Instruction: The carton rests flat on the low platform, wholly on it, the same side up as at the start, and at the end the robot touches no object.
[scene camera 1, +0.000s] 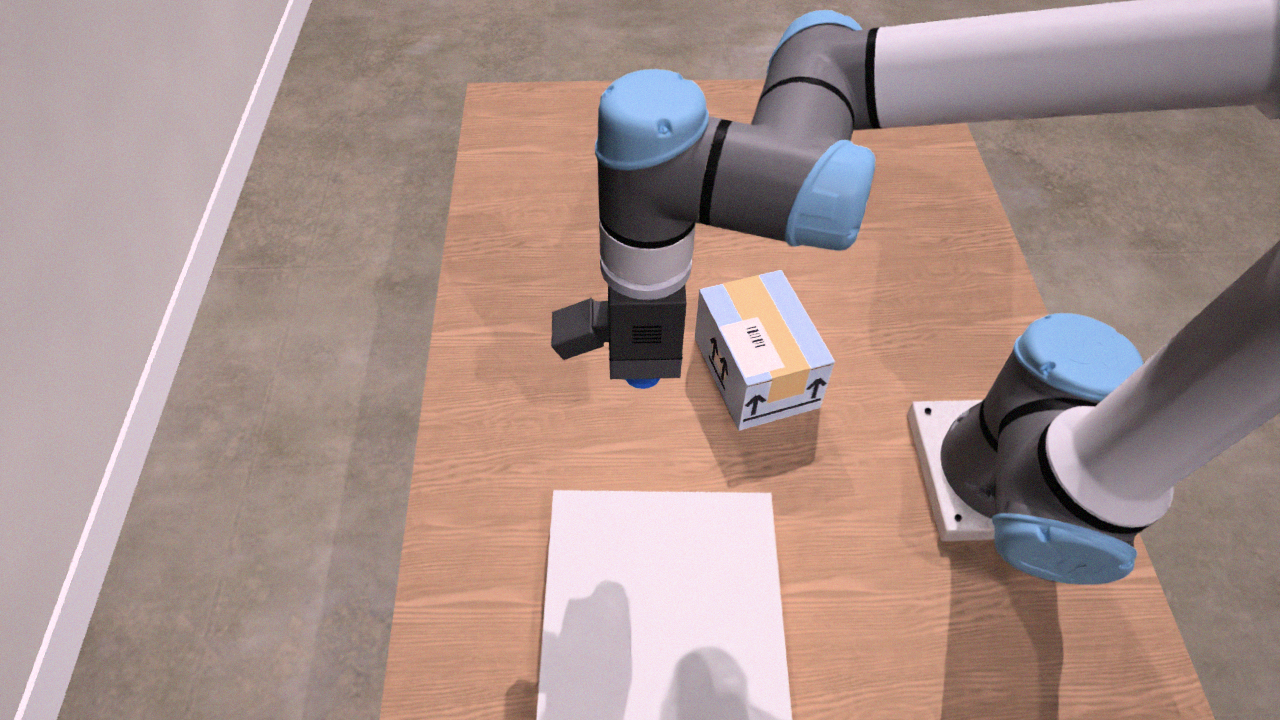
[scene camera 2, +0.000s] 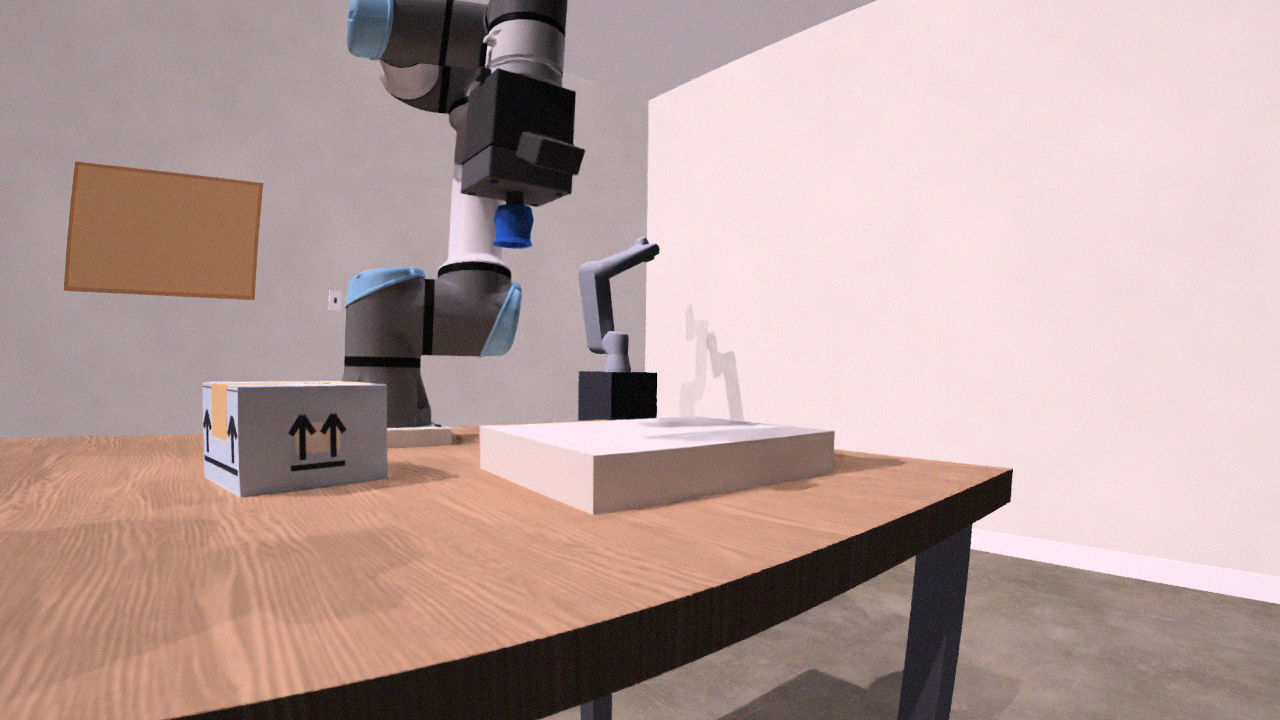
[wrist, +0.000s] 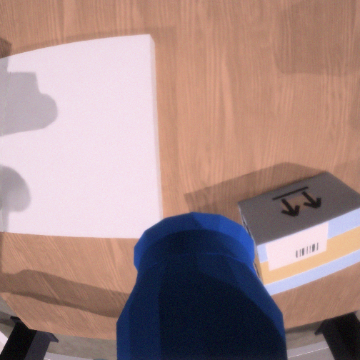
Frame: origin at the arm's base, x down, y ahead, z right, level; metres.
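Where they show: hand at its tool point: (scene camera 2: 512, 244).
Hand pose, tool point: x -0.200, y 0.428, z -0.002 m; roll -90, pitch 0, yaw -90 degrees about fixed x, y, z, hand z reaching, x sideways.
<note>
Things, the pixels of their top centre, and the offset from my tool point. Level surfaces: height alone.
- carton at its top centre: (scene camera 2: 294, 383) (scene camera 1: 765, 324) dy -0.156, dx +0.130, dz +0.167 m
- low white platform at its top centre: (scene camera 1: 663, 633) (scene camera 2: 658, 430) dy -0.017, dx +0.178, dz -0.190 m
- wooden table at its surface level: dx +0.226 m
The carton (scene camera 1: 776, 344) (scene camera 2: 268, 443) (wrist: 300, 235) is light blue-grey with an orange tape band and a barcode label on top. It stands upright on the table, its side arrows pointing up, apart from the platform and turned at an angle to it. The low white platform (scene camera 1: 662, 546) (scene camera 2: 707, 470) (wrist: 105, 150) lies flat on the table, with arm shadows across its top. My gripper, a blue suction cup (scene camera 1: 642, 383) (scene camera 2: 512, 243) (wrist: 195, 225), points down high above the table and touches nothing. It is open, with nothing on it. The carton's underside is hidden.
The wooden table (scene camera 1: 510, 429) (scene camera 2: 429, 573) (wrist: 225, 100) carries both. The arm's base plate (scene camera 1: 929, 465) (scene camera 2: 420, 437) is bolted at the table's side, past the carton. Another small grey arm (scene camera 2: 595, 304) stands on a dark pedestal (scene camera 2: 617, 395) in the background.
</note>
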